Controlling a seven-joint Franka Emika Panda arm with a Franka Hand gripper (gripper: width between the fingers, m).
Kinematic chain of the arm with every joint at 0, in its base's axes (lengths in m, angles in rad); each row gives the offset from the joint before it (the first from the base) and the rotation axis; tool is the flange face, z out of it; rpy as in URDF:
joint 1: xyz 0 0 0.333 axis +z
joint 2: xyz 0 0 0 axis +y
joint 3: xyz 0 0 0.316 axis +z
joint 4: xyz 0.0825 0 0 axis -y
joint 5: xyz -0.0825 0 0.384 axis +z
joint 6: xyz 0 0 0 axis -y
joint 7: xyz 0.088 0 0 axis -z
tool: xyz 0 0 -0.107 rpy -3.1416 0 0
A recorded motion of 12 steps. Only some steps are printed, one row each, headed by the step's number.
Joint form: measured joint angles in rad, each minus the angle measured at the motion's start. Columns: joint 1, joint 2, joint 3, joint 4, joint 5, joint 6, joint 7.
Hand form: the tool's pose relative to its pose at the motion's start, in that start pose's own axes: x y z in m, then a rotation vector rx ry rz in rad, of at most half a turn. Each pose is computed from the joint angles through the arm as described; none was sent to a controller.
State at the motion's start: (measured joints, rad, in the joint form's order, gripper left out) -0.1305 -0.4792 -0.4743 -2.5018 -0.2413 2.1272 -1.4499
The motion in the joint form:
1: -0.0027 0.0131 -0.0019 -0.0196 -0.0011 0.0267 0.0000
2: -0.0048 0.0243 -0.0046 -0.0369 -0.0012 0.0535 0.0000
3: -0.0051 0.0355 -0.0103 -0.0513 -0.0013 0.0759 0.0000
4: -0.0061 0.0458 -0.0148 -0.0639 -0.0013 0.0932 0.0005
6: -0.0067 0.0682 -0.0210 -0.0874 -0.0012 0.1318 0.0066
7: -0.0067 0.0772 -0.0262 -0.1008 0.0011 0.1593 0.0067
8: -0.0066 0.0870 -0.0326 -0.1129 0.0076 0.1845 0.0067
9: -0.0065 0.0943 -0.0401 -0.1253 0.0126 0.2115 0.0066
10: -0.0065 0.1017 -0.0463 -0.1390 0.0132 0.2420 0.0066
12: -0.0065 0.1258 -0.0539 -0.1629 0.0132 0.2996 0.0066
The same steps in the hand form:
1: 0.0007 -0.0013 0.0113 0.0048 -0.0025 -0.0004
2: 0.0011 -0.0024 0.0209 0.0058 -0.0029 0.0004
3: 0.0006 -0.0035 0.0298 0.0089 -0.0027 0.0029
4: 0.0001 -0.0049 0.0379 0.0142 -0.0032 0.0059
6: 0.0005 -0.0071 0.0532 0.0203 -0.0053 0.0136
7: 0.0002 -0.0081 0.0601 0.0154 -0.0019 0.0175
8: -0.0006 -0.0092 0.0669 0.0127 0.0040 0.0255
9: -0.0019 -0.0104 0.0728 0.0062 0.0103 0.0338
10: -0.0027 -0.0117 0.0788 -0.0030 0.0132 0.0379
12: -0.0028 -0.0139 0.0924 -0.0139 0.0124 0.0412

